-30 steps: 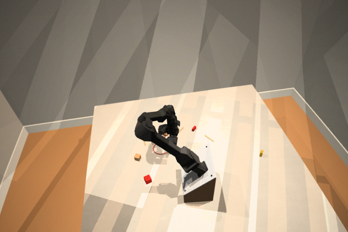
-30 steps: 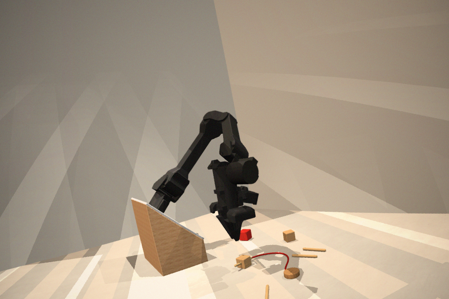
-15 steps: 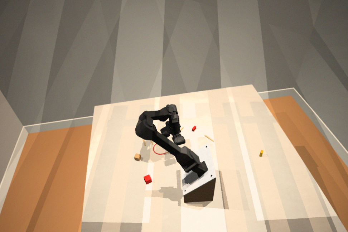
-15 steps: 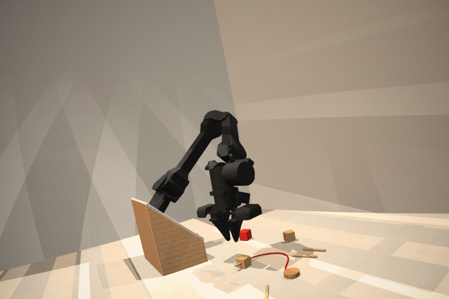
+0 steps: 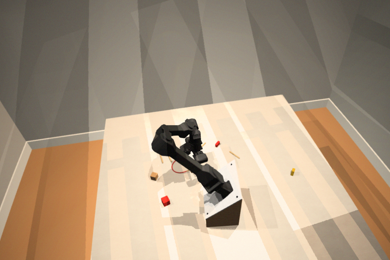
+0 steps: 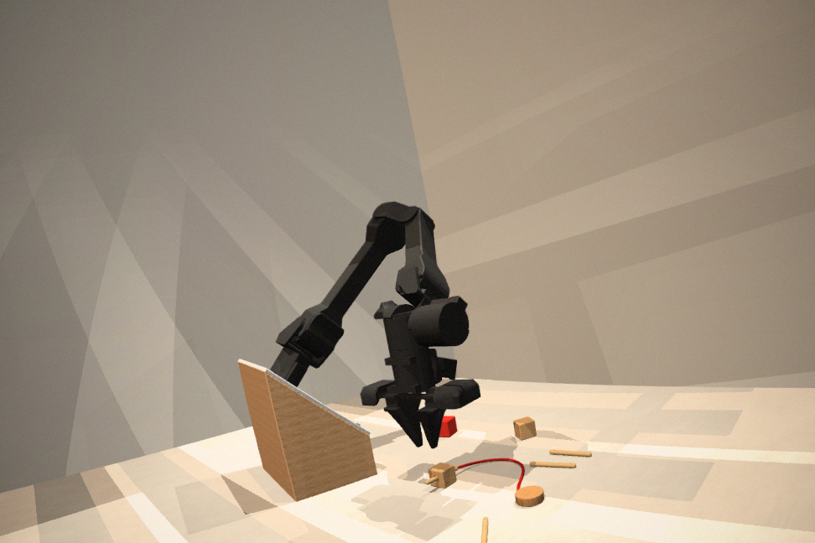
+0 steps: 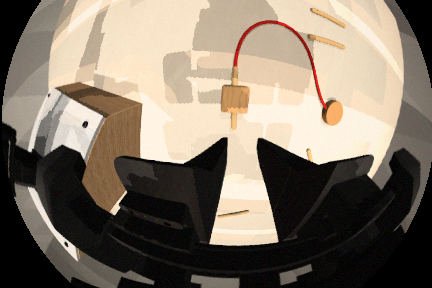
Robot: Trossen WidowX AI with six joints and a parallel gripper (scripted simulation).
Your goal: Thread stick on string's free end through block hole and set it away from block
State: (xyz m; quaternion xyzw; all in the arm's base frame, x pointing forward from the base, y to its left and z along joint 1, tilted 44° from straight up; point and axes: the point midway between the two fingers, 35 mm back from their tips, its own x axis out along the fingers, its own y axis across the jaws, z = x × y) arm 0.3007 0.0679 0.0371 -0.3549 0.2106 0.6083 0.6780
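The thin wooden stick is 6 cm below my gripper tip, 4 cm to the left of it and 1 cm behind it. The rest, counted from my gripper tip: plain wooden cube: 24 cm to the left, 6 cm below, 1 cm behind; then round wooden button: 15 cm ahead, 7 cm below, 4 cm to the left; then small red piece: 16 cm to the right, 14 cm ahead, 6 cm below.
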